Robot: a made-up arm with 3 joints. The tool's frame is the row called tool.
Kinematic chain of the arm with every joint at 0, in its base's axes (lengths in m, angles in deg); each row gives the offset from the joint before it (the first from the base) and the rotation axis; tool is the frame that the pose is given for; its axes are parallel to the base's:
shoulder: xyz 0 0 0.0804 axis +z
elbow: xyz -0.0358 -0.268 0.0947 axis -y
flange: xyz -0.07 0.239 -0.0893 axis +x
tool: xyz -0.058 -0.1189 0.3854
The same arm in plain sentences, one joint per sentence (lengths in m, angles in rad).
The arm has three revolute joints in a row. What follows holds with every joint at zero, and every direction is one of the base frame's. The first joint is mounted 0.0804 m along +z from the base frame's origin and turns about +z. The second joint is mounted 0.0358 m along -x and 0.268 m along -y and 0.0947 m along +z from the first joint and turns about -y. The third joint is mounted 0.07 m along -x and 0.239 m along +y and 0.0893 m along -z from the second joint and turns about +x. The tool frame, which is the frame that the pose is given for, is mounted 0.058 m along -x and 0.1189 m along -y and 0.3854 m along +z from the third joint; its axes are parallel to the base frame's.
